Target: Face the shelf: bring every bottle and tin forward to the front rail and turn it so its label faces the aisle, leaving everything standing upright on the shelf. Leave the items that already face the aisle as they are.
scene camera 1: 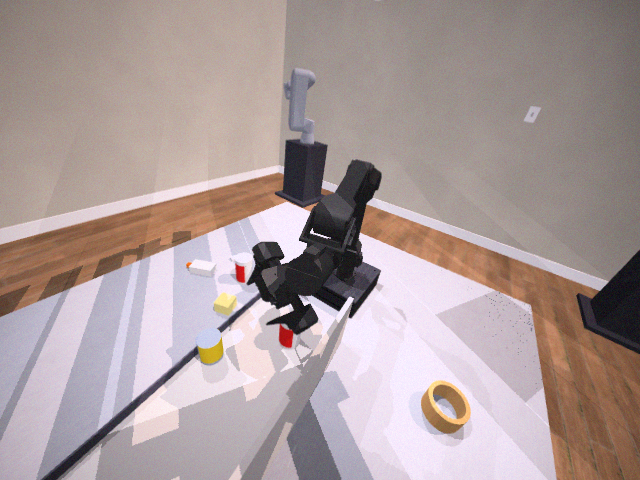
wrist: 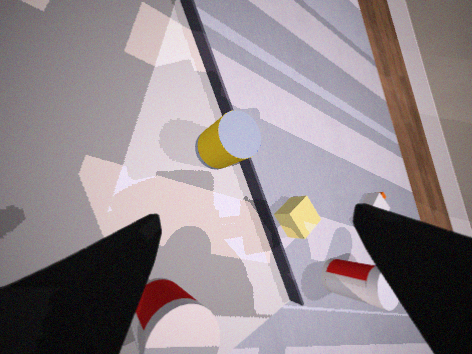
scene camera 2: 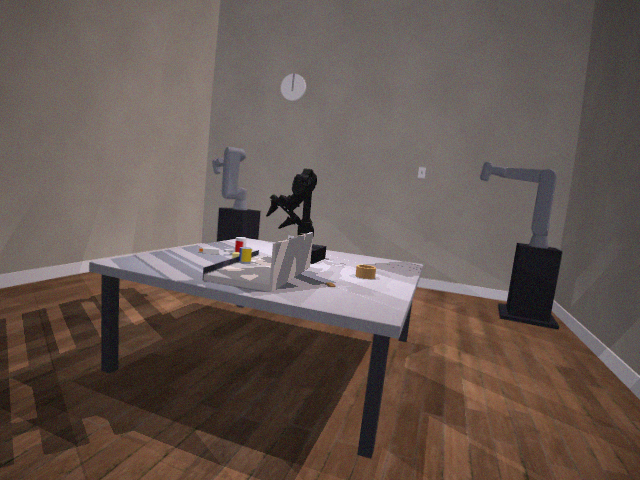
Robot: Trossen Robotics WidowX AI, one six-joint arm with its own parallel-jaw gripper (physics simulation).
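Where they show: gripper, fingertip midpoint: (scene camera 1: 257, 303) (wrist: 256, 217) (scene camera 2: 272, 222); arm's base, link origin: (scene camera 1: 344, 273).
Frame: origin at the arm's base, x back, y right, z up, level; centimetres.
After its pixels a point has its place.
Observation:
A yellow tin (scene camera 1: 210, 349) {x -47.9, y 5.0, z 1.5 cm} (scene camera 2: 246, 255) {x -48.7, y 5.6, z -0.9 cm} (wrist: 212, 149) {x -45.8, y 4.9, z -0.2 cm} with a pale top stands upright on the shelf, close behind the dark front rail (scene camera 1: 139, 400) {x -62.5, y 7.7, z -3.2 cm} (wrist: 212, 70) {x -57.2, y 8.7, z -3.2 cm}. Its yellow side shows on the side away from the rail in the wrist view. A white bottle with a red label (scene camera 1: 286, 336) {x -32.7, y -4.2, z 0.6 cm} (wrist: 162, 299) {x -33.0, y -3.6, z 2.2 cm} stands upright farther back on the shelf; a finger partly covers it in the wrist view. Another red-labelled bottle (scene camera 1: 240, 271) {x -24.9, y 26.1, z -1.4 cm} (scene camera 2: 239, 244) {x -25.0, y 26.6, z -0.9 cm} (wrist: 348, 270) {x -24.7, y 25.8, z -2.4 cm} stands upright outside the rail. My gripper (scene camera 1: 259, 303) {x -39.3, y -1.2, z 14.9 cm} (scene camera 2: 273, 221) {x -39.3, y -1.2, z 14.9 cm} (wrist: 256, 217) {x -39.3, y -1.2, z 14.9 cm} is open and empty, above the shelf's robot-side end.
A pale yellow block (scene camera 1: 225, 303) {x -35.4, y 18.9, z -3.6 cm} (wrist: 298, 217) {x -34.9, y 18.8, z -3.6 cm} and a lying white bottle with an orange tip (scene camera 1: 202, 267) {x -31.3, y 39.8, z -4.6 cm} (scene camera 2: 210, 251) {x -32.4, y 39.8, z -6.0 cm} are outside the rail. The tall back panel (scene camera 1: 315, 366) {x -37.0, y -16.5, z 7.1 cm} (scene camera 2: 281, 263) {x -64.7, y -21.6, z 2.1 cm} rises behind the shelf. An orange ring (scene camera 1: 428, 411) {x -20.7, y -39.5, z -5.1 cm} (scene camera 2: 365, 275) {x -21.4, y -43.6, z -5.8 cm} lies beyond it.

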